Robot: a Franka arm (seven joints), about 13 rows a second.
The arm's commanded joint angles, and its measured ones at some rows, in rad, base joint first. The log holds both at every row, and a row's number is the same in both.
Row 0, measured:
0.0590, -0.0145, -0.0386, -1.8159, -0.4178, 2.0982, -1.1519
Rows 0 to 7, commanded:
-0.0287, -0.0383, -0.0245, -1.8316, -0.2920, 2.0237, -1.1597
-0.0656, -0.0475, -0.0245, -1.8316, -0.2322, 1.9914, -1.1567
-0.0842, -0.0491, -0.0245, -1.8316, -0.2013, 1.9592, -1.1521
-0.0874, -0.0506, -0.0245, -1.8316, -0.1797, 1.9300, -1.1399
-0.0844, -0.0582, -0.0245, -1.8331, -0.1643, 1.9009, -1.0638
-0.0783, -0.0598, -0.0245, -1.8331, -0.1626, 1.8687, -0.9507
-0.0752, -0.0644, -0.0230, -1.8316, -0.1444, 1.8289, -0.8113
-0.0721, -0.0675, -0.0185, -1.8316, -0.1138, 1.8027, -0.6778
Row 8, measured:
-0.0760, -0.0377, -0.0293, -1.8163, -0.1635, 1.8599, -0.8660
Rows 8 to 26, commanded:
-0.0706, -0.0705, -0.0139, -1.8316, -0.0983, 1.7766, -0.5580
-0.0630, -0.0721, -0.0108, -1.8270, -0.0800, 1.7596, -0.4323
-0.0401, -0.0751, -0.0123, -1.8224, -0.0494, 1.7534, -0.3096
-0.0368, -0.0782, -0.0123, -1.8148, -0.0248, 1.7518, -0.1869
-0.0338, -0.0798, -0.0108, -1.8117, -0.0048, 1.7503, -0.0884
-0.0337, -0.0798, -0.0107, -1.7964, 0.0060, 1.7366, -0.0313
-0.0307, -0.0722, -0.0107, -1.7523, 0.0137, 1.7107, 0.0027
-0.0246, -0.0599, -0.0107, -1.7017, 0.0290, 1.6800, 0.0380
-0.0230, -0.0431, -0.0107, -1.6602, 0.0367, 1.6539, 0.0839
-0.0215, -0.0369, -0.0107, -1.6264, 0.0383, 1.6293, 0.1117
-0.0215, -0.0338, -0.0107, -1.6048, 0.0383, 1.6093, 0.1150
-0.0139, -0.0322, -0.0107, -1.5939, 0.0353, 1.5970, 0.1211
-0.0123, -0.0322, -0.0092, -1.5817, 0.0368, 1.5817, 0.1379
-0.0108, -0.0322, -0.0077, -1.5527, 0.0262, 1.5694, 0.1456
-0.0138, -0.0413, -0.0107, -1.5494, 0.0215, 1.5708, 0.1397
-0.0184, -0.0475, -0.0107, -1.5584, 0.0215, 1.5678, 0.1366
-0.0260, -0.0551, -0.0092, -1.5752, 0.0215, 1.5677, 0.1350
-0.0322, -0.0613, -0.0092, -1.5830, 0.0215, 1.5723, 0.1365
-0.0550, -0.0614, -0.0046, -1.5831, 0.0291, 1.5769, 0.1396
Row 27, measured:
-0.0245, -0.0580, -0.0129, -1.5864, 0.0157, 1.5939, 0.1233
